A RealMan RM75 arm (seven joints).
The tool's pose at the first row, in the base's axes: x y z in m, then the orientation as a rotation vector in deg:
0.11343, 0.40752, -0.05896, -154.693, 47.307, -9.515
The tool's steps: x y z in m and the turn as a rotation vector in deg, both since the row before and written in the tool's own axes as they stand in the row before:
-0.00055, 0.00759, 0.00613, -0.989, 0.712, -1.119
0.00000, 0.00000, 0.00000, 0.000, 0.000, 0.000
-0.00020, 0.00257, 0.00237, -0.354, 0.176, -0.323
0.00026, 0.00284, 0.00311, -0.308, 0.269, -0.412
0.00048, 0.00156, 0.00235, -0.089, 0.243, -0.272
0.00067, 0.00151, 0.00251, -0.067, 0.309, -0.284
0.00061, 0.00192, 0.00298, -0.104, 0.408, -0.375
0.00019, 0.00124, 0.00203, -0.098, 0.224, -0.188
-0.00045, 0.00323, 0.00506, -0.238, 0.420, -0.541
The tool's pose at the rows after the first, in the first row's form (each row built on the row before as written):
0.11021, 0.40347, -0.06725, -156.215, 46.304, -10.378
0.11021, 0.40347, -0.06725, -156.215, 46.304, -10.378
0.10920, 0.40209, -0.07031, -156.713, 46.023, -10.563
0.10859, 0.40039, -0.07412, -157.218, 45.631, -10.913
0.10868, 0.39940, -0.07680, -157.451, 45.353, -11.275
0.10900, 0.39837, -0.07961, -157.675, 45.068, -11.739
0.10918, 0.39713, -0.08298, -157.983, 44.694, -12.347
0.10916, 0.39645, -0.08527, -158.182, 44.525, -12.664
0.10829, 0.39510, -0.09107, -158.687, 43.967, -13.280

